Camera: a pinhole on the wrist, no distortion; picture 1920 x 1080 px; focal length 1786.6 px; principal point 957.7 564.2 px. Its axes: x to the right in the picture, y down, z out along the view. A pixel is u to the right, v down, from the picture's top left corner.
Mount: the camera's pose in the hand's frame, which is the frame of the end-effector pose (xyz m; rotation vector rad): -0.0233 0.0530 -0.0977 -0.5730 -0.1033 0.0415
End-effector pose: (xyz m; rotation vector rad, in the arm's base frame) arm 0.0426 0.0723 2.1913 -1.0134 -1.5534 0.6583
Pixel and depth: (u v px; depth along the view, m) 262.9 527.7 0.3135
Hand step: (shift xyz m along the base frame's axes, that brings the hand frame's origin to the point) -0.0953 -0.0393 -0.2989
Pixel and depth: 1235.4 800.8 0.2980
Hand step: -0.0653 0.1249 -0.2461
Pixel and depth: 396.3 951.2 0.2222
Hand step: 0.0016 0.0031 -0.2456
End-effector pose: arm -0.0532 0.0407 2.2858 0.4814 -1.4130 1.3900
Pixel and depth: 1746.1 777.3 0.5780
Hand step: -0.5755 -0.1618 0.0151
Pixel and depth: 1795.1 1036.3 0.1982
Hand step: -0.2132 0.0263 -0.0493
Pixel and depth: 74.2 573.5 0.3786
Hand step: -0.1923 -0.2131 -0.2855
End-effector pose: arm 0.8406 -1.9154 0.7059 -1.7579 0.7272 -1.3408
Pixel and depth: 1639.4 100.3 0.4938
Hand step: 0.4204 -0.1097 -0.1856
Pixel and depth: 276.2 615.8 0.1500
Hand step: -0.0043 0.0142 -0.1654
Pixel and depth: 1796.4 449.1 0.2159
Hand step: 0.1134 -0.1057 -0.1255
